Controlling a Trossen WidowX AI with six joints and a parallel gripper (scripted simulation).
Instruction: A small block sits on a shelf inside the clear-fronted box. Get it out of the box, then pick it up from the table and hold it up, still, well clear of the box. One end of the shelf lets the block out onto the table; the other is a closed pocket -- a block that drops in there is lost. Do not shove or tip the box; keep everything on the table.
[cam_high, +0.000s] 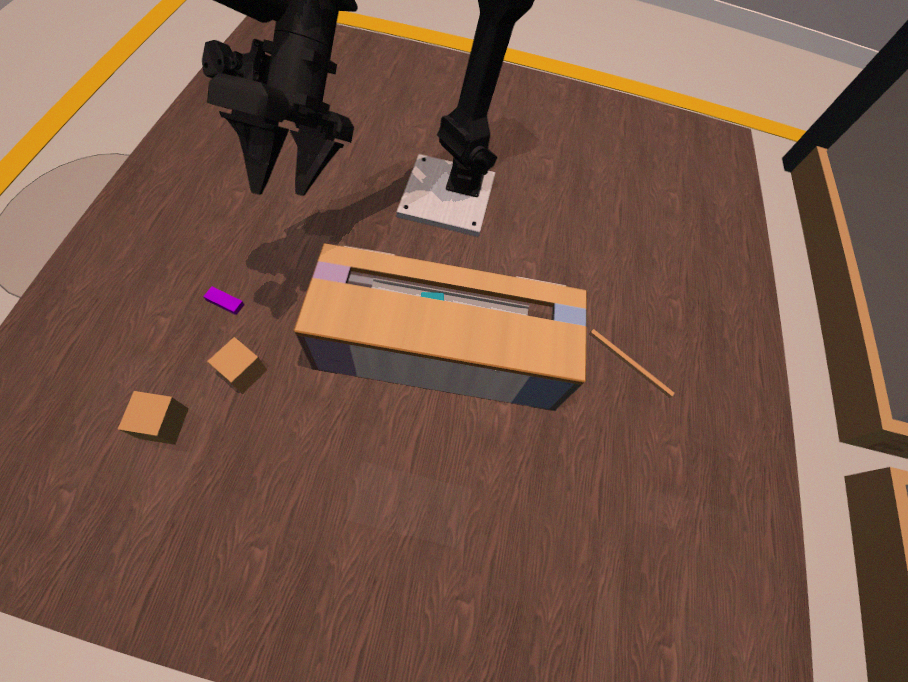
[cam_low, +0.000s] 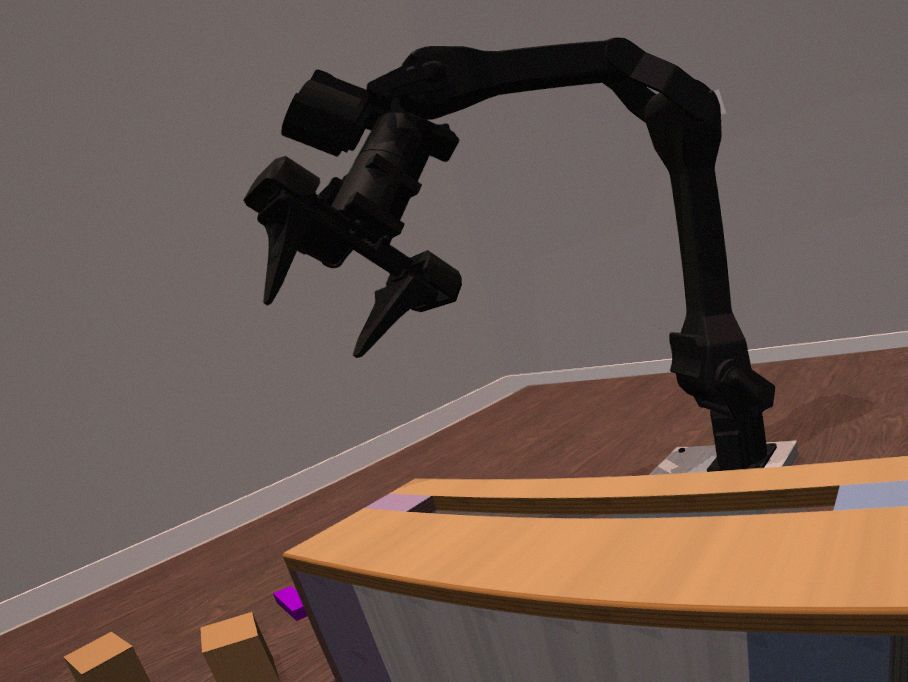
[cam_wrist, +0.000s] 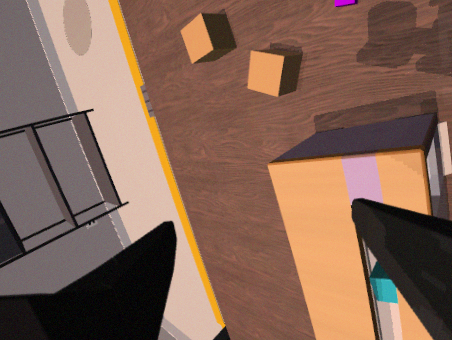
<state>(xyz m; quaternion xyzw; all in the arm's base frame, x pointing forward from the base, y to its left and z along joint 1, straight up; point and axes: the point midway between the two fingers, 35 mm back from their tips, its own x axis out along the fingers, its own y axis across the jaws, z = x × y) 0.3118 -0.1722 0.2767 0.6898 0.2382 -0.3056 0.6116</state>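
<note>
The small teal block lies 18 cm to the left of my gripper tip, 18 cm below it and 1 cm behind it. Round my gripper tip: thin wooden stick 52 cm to the left, 26 cm below, 4 cm behind; box 21 cm to the left, 20 cm below, 3 cm behind.
</note>
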